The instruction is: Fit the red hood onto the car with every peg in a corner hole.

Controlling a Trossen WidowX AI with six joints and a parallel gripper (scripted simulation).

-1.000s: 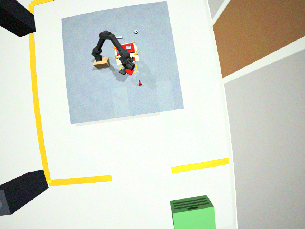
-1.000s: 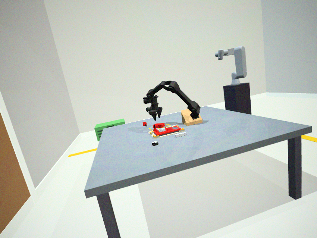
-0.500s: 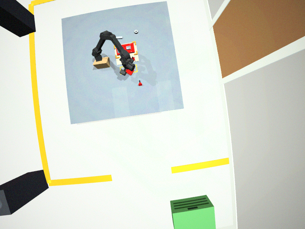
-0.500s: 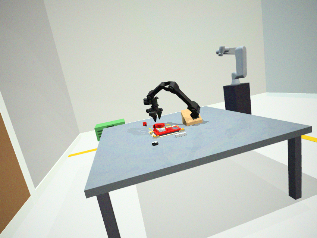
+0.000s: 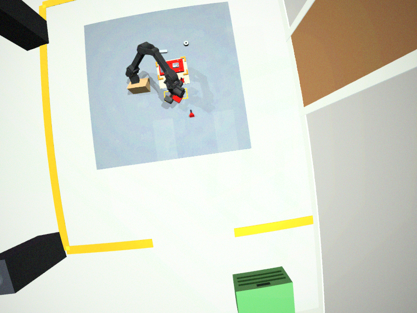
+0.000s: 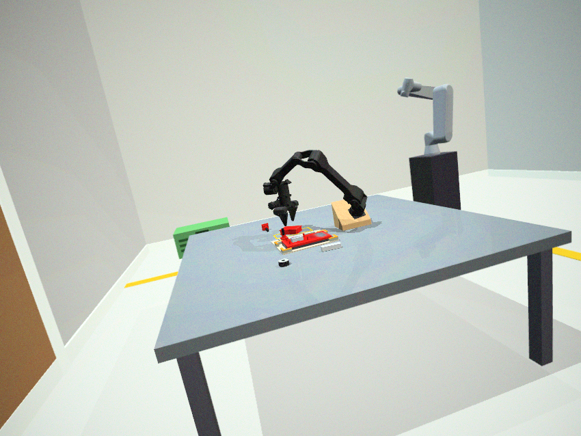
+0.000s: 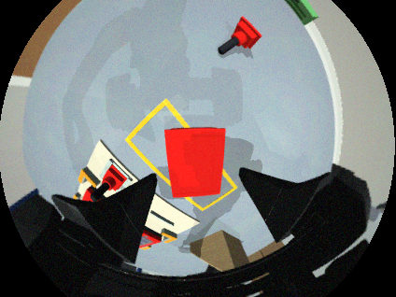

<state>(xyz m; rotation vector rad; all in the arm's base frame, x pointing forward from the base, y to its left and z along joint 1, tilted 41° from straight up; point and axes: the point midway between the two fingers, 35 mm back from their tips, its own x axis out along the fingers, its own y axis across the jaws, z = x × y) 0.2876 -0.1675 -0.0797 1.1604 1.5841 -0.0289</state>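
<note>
My gripper tip is now 30 mm above the red hood. Round my gripper tip: wheel: 170 mm ahead, 430 mm to the left, 40 mm below; bar: 30 mm behind, 410 mm to the left, 40 mm below.
</note>
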